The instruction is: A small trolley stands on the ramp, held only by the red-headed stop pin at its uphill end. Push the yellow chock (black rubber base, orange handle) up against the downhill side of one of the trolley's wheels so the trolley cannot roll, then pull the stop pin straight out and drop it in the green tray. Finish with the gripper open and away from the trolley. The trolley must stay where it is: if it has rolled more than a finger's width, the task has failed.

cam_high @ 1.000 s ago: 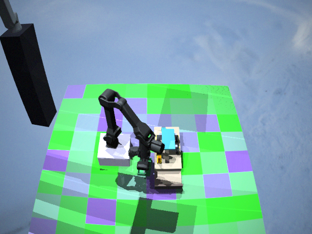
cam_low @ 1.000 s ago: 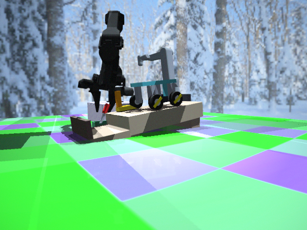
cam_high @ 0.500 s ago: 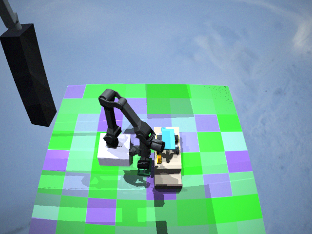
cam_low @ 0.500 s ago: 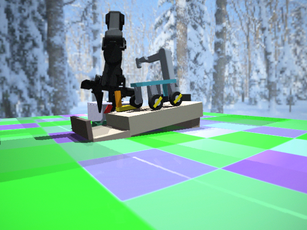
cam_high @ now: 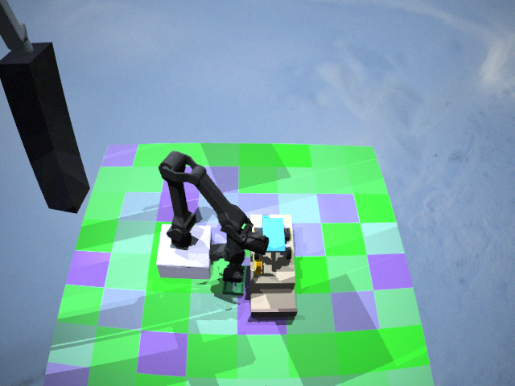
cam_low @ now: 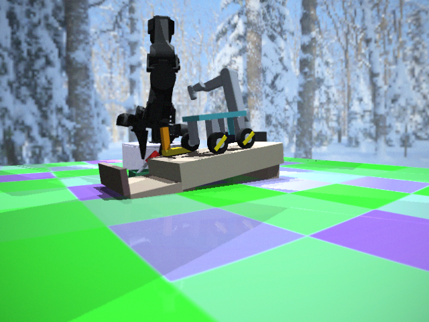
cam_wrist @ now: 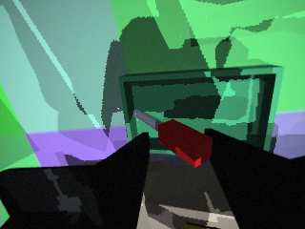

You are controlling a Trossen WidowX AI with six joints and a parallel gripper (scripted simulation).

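Right now the red-headed stop pin is 1 cm to the right of my gripper tip and 1 cm below it. Round my gripper tip: yellow chock (7 cm ahead, 4 cm to the left, 4 cm above); then beige ramp (13 cm to the left, 11 cm ahead); then trolley (13 cm to the left, 11 cm ahead, 6 cm above).
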